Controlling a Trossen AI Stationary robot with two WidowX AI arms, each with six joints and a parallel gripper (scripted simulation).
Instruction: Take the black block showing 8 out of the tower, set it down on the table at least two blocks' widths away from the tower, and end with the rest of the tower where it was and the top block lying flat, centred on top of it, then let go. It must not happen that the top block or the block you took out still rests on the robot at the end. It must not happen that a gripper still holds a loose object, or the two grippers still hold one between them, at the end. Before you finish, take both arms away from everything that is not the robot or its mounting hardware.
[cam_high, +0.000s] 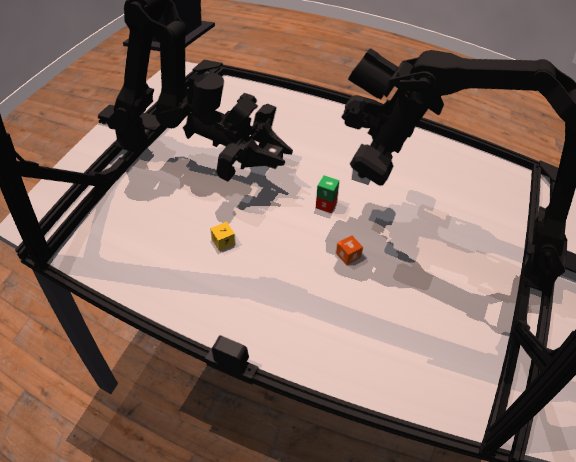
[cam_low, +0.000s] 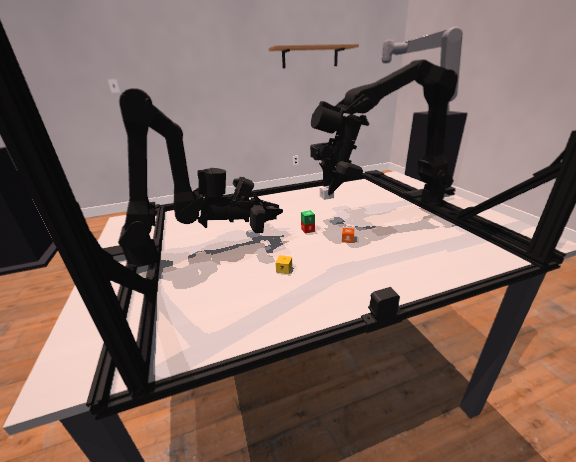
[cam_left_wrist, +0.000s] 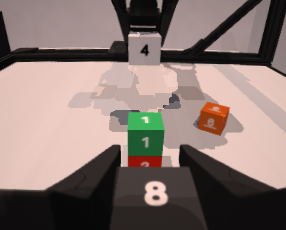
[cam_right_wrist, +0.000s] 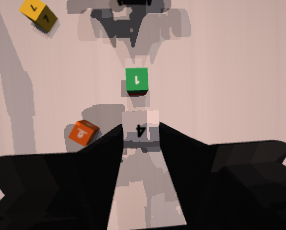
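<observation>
Now: the black block 10 mm below my left hand. The rest, counted from my left hand: red block 120 mm to the right, 80 mm below; green block 120 mm to the right, 50 mm below; yellow block 170 mm behind, 20 mm to the left, 80 mm below.
</observation>
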